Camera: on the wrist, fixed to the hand. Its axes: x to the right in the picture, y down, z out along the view.
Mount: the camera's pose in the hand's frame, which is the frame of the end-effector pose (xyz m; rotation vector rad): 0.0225 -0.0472 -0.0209 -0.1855 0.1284 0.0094
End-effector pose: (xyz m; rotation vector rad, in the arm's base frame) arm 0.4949 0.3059 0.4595 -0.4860 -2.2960 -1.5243
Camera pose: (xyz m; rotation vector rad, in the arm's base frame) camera 0.4553 0.2714 0.4393 -0.4321 -2.0647 -1.7208
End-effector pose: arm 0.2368 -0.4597 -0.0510 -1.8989 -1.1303 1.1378
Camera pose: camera 0.2452 -0.4214 -0.0105 -2.0880 -1.1908 0.9281
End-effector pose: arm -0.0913 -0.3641 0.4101 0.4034 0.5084 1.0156
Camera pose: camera -0.0608 -0.3649 0.3628 0.1764 0.5225 1.0923
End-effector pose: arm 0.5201 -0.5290 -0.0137 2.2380 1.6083 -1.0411
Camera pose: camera 0.4906 -0.4826 -0.0016 2.2245 1.6674 -0.7256
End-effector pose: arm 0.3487 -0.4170 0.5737 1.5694 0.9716 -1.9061
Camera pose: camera 0.3216 -0.3695 0.5603 1.5983 1.1576 -1.6726
